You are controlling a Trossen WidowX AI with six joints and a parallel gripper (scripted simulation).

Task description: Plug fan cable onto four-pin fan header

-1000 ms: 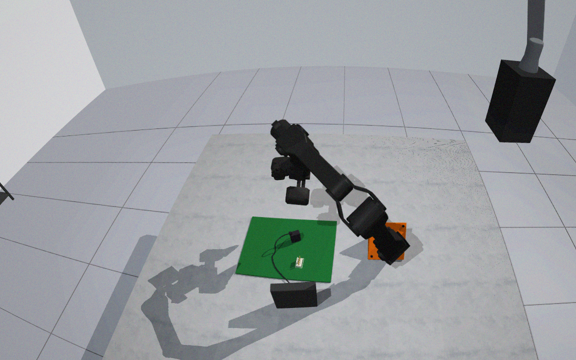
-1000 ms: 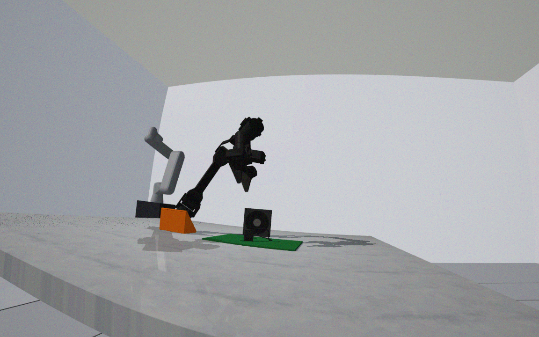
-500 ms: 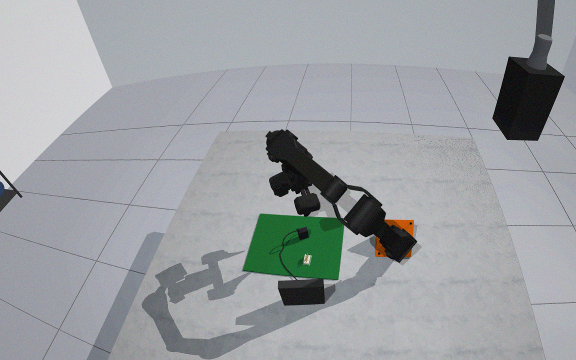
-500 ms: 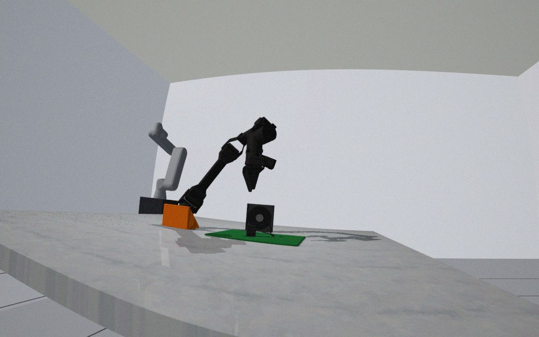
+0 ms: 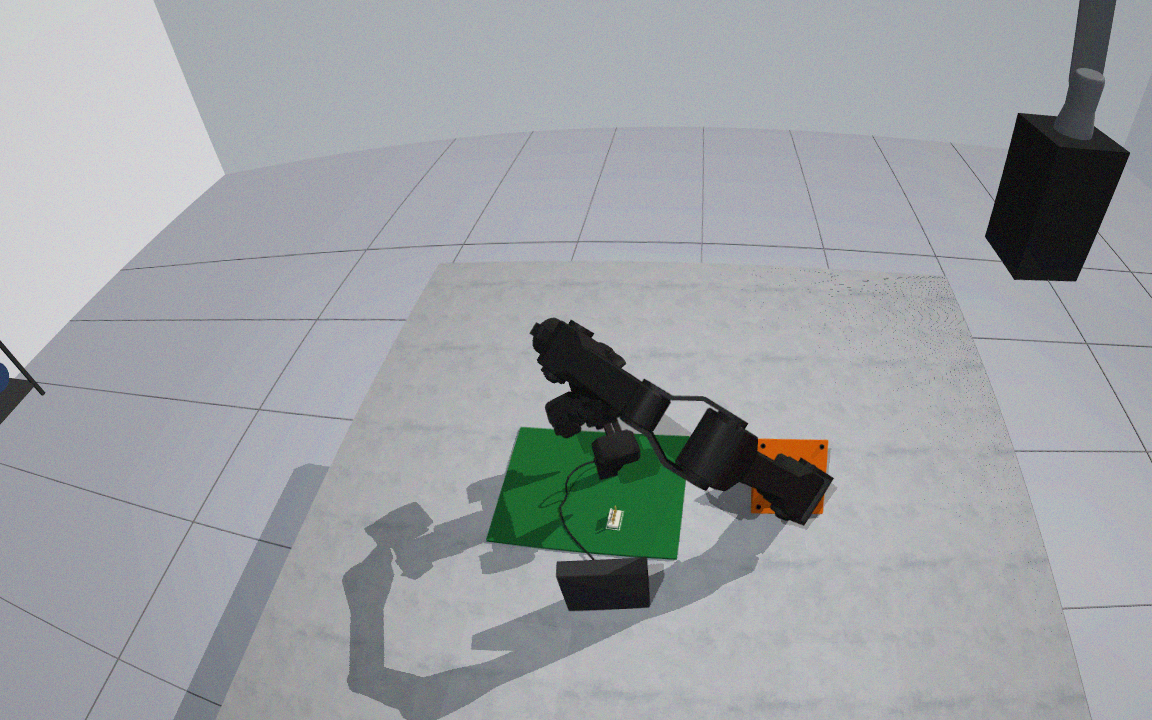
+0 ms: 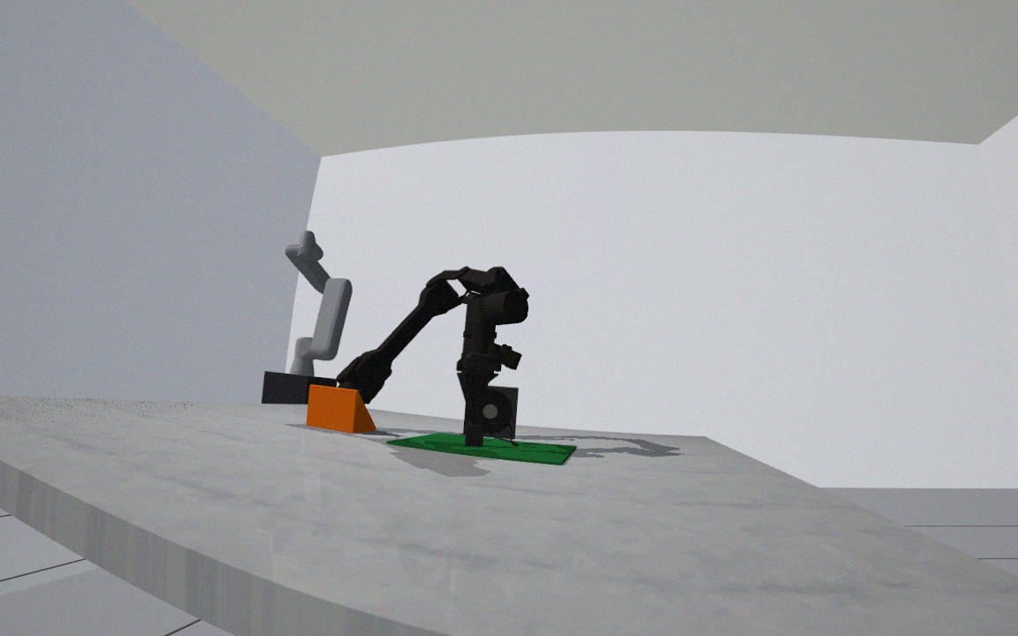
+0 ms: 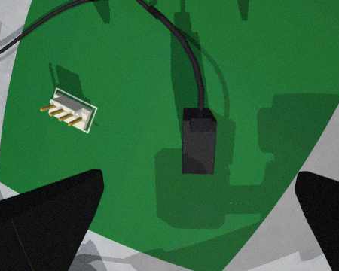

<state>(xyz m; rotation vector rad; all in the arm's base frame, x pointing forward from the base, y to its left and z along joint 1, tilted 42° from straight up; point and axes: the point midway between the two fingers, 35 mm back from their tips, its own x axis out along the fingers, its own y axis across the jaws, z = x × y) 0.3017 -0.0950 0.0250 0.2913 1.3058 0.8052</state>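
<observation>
Right now the black plug is 50 mm below my gripper tip and 10 mm ahead of it. The rest, counted from my gripper tip: white four-pin header 90 mm to the left, 70 mm below, 10 mm behind; black fan 230 mm to the left, 20 mm behind, 10 mm below; green board 80 mm below, 30 mm to the left, 30 mm ahead.
</observation>
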